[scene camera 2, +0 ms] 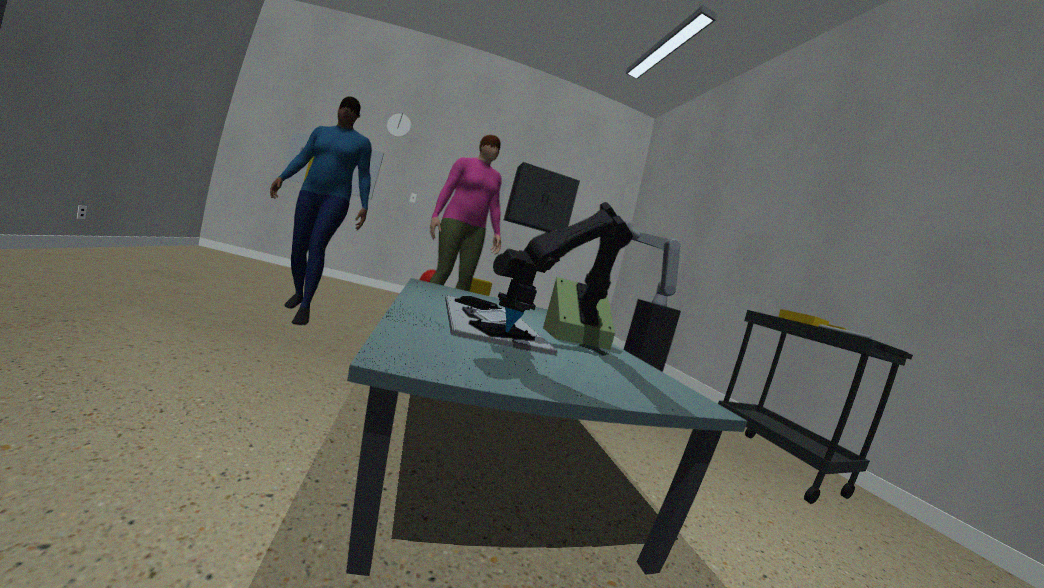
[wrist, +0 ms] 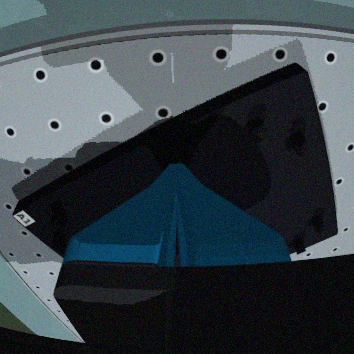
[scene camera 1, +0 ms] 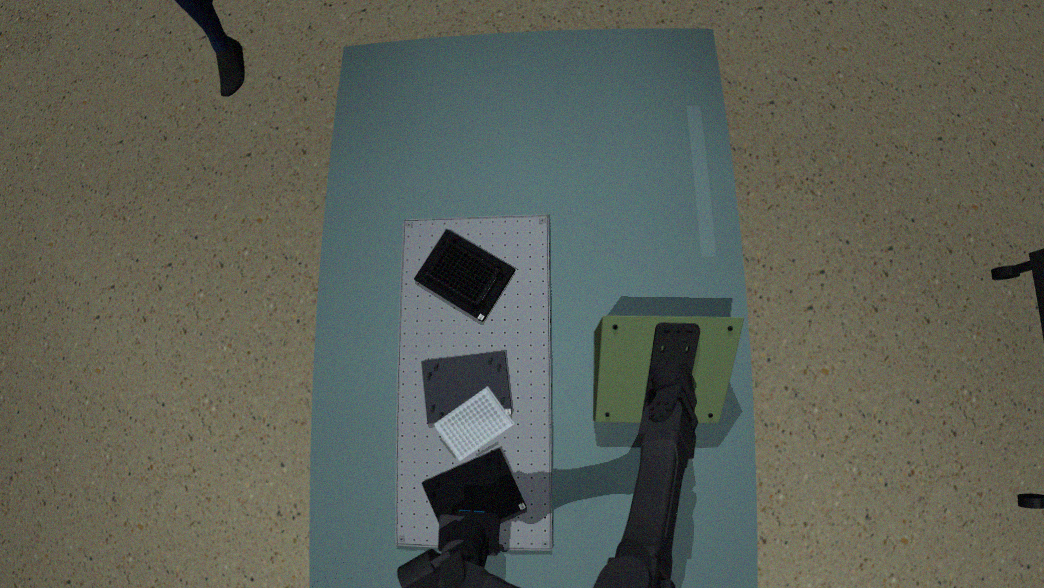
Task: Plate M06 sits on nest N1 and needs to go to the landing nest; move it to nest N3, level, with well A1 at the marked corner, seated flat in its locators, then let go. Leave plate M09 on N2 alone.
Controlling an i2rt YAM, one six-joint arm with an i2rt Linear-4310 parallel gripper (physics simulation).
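Observation:
A white well plate [scene camera 1: 474,423] [scene camera 2: 490,315] lies skewed between two nests, partly over the front edge of the grey nest [scene camera 1: 460,372]; whether it is level is unclear. The black front nest [scene camera 1: 474,478] [wrist: 290,175] carries no plate and has an A1 mark at one corner. A dark plate [scene camera 1: 466,274] sits on the black back nest [scene camera 1: 501,273]. My gripper [scene camera 1: 471,510] [scene camera 2: 510,328] [wrist: 176,175] is shut and empty, its blue fingers together low over the front nest. The white plate does not show in the wrist view. Plate and nest numbers cannot be read.
The nests stand on a light perforated board [scene camera 1: 529,328] [wrist: 75,100] on the teal table [scene camera 1: 511,131] [scene camera 2: 438,365]. A green sloped block [scene camera 1: 620,372] [scene camera 2: 561,314] stands to the right, under the arm. Two people and a dark cart [scene camera 2: 869,344] are beyond the table.

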